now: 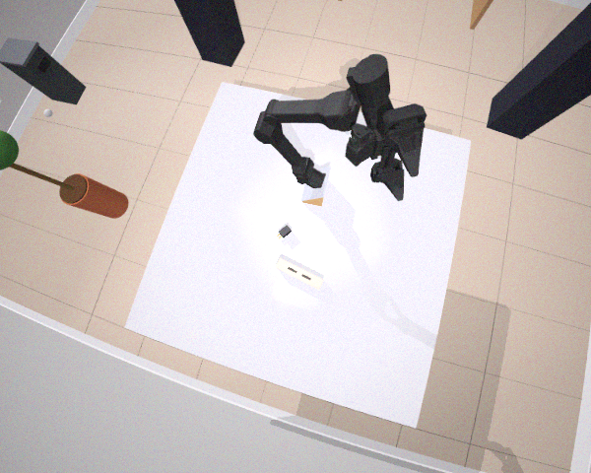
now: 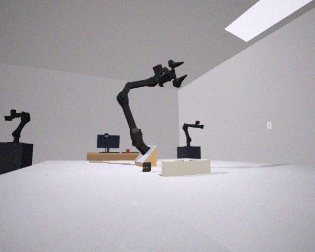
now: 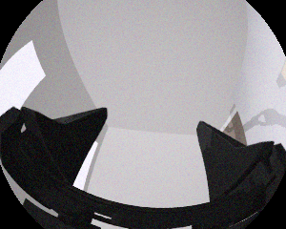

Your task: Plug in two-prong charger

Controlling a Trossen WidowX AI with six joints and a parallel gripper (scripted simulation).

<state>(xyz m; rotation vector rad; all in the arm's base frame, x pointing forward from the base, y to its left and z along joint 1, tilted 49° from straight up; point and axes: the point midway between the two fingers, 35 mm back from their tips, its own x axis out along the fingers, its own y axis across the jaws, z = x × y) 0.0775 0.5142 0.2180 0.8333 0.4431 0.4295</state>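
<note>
My gripper tip is 59 cm above the black two-prong charger, 27 cm to the left of it and 7 cm short of it.
</note>
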